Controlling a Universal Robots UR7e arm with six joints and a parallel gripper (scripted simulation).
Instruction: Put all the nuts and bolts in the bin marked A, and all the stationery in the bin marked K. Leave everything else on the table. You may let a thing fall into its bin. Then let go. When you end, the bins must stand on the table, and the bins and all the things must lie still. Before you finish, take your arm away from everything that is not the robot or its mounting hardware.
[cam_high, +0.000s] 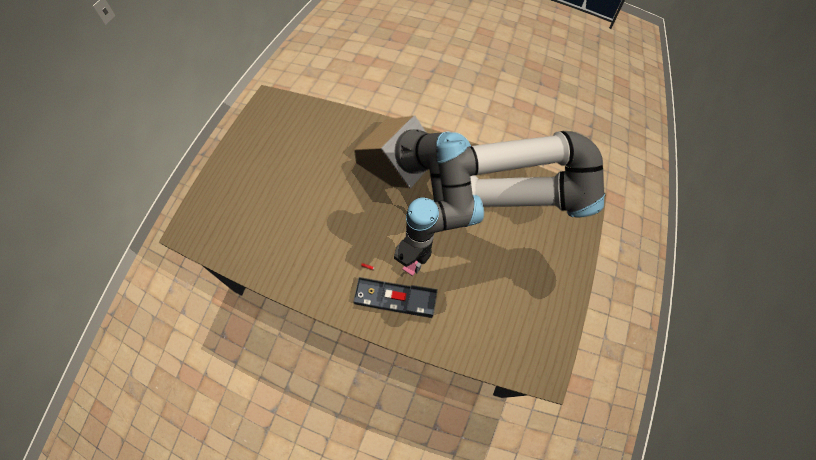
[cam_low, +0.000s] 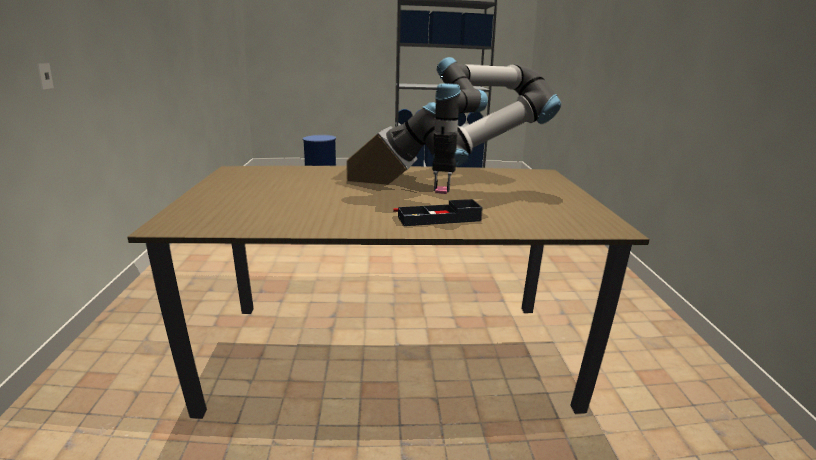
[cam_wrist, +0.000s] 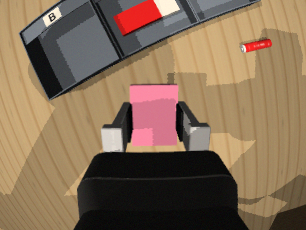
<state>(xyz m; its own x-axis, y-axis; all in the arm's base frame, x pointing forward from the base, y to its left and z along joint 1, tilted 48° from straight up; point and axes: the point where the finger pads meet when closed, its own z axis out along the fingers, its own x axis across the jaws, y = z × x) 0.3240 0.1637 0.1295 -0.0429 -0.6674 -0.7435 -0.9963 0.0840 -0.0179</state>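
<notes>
Right now the three joined bins is 100 mm ahead of my hand, 60 mm below it and 10 mm to the left of it. From my hand the other things lie so: brass nut 130 mm ahead, 70 mm to the right, 70 mm below; then pink flat block 10 mm below; then white eraser 100 mm ahead, 70 mm below.
</notes>
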